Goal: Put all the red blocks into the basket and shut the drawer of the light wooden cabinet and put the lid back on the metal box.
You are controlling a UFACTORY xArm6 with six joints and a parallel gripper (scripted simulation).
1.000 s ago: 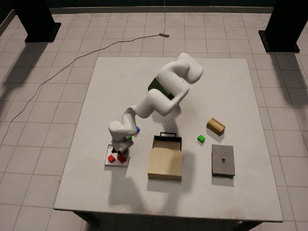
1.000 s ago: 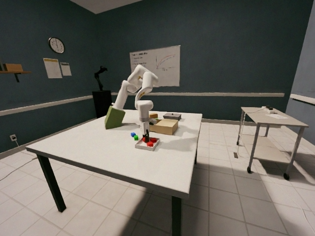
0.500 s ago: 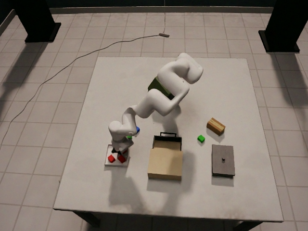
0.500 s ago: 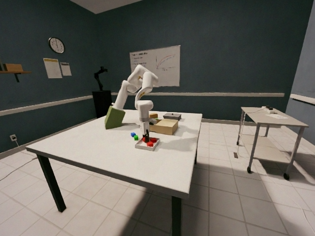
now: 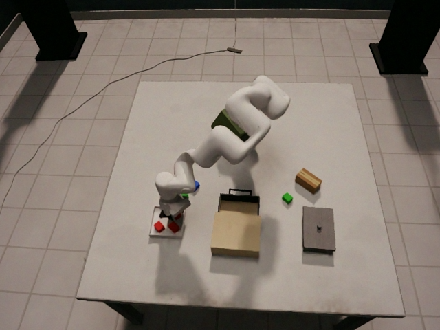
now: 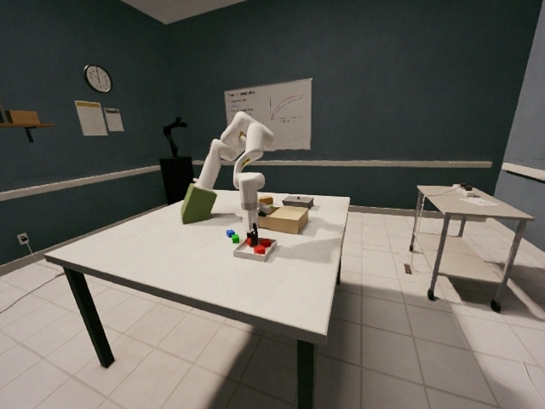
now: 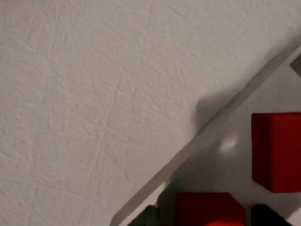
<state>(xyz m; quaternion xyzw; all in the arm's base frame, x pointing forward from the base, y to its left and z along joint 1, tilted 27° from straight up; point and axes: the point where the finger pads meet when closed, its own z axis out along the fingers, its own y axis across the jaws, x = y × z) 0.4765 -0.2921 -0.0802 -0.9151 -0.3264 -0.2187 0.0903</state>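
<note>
My gripper is now 3 cm short of the white basket, 3 cm to the left of it and 2 cm above it. Round my hand: blue block: 16 cm behind, 7 cm to the left, 2 cm below; then light wooden cabinet: 5 cm ahead, 28 cm to the left; then drawer: 1 cm behind, 28 cm to the left.
</note>
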